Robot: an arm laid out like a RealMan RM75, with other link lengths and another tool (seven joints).
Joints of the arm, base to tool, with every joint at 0 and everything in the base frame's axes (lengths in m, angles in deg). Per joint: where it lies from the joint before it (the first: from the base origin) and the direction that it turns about. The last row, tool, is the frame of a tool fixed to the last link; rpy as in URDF.
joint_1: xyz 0 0 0.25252 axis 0 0 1
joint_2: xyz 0 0 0 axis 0 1 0
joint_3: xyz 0 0 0.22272 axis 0 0 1
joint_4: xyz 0 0 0 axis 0 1 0
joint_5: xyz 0 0 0.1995 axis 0 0 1
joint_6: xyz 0 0 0 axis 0 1 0
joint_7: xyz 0 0 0.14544 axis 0 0 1
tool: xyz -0.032 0.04 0.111 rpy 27.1 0 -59.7
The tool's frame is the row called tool.
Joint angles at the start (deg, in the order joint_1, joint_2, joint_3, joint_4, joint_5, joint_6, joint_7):
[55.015 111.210 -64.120 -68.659 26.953 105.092 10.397]
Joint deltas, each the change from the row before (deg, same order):
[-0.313 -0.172 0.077 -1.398 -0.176 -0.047 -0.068]
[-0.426 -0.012 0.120 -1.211 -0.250 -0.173 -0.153]
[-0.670 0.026 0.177 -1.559 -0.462 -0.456 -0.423]
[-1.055 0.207 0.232 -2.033 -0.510 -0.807 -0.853]
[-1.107 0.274 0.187 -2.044 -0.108 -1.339 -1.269]
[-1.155 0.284 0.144 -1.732 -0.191 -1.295 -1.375]
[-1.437 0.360 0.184 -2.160 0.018 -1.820 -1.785]
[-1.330 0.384 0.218 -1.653 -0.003 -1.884 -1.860]
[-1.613 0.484 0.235 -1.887 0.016 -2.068 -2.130]
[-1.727 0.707 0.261 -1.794 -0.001 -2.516 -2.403]
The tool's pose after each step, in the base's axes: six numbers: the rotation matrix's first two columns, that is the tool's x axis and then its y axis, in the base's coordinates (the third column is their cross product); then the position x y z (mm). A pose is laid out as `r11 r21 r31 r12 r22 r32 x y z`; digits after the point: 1 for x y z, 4 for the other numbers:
0.8130 -0.4438 0.3769 -0.0402 -0.6886 -0.7240 125.2 422.4 -8.0
0.8177 -0.4397 0.3716 -0.0304 -0.6775 -0.7349 124.3 424.8 -4.1
0.8241 -0.4330 0.3652 -0.0151 -0.6613 -0.7500 124.1 428.4 1.1
0.8345 -0.4201 0.3566 0.0052 -0.6412 -0.7674 123.8 432.3 6.8
0.8512 -0.3959 0.3444 0.0291 -0.6198 -0.7842 121.0 436.9 11.9
0.8640 -0.3737 0.3374 0.0520 -0.6004 -0.7980 120.0 440.5 16.3
0.8811 -0.3417 0.3270 0.0801 -0.5736 -0.8152 117.4 445.0 22.1
0.8947 -0.3118 0.3199 0.1055 -0.5484 -0.8296 115.8 449.1 26.9
0.9072 -0.2791 0.3148 0.1333 -0.5190 -0.8443 114.8 452.7 32.4
0.9189 -0.2434 0.3104 0.1618 -0.4852 -0.8593 113.6 456.5 37.5

